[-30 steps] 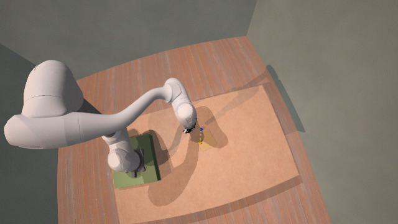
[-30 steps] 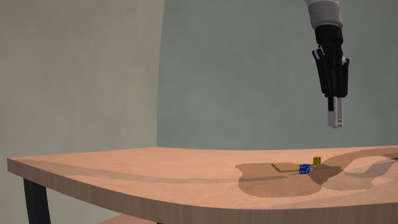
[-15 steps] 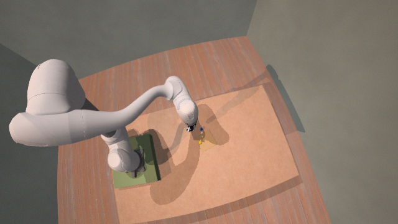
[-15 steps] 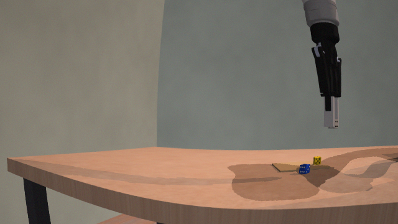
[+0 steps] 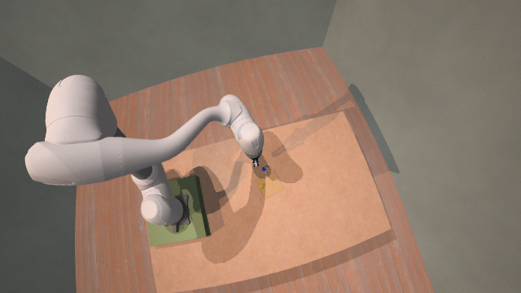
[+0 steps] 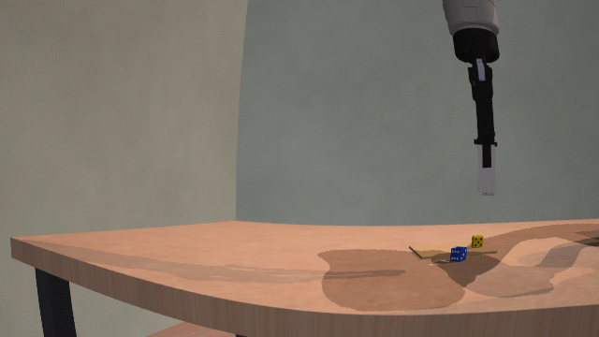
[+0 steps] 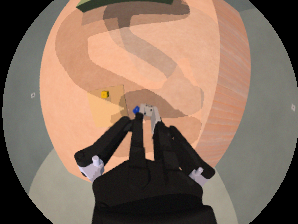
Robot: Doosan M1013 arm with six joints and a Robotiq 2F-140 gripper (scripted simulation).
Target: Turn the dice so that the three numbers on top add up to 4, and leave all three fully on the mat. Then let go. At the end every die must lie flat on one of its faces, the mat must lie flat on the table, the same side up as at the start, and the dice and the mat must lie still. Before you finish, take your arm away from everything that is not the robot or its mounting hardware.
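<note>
My gripper is now 4 cm short of the blue die, 2 cm to the left of it and 12 cm above it. From my hand the other things lie so: yellow die (1 cm ahead, 14 cm to the right, 12 cm below); then tan mat (6 cm ahead, 13 cm to the right, 13 cm below); then white die (3 cm below).
</note>
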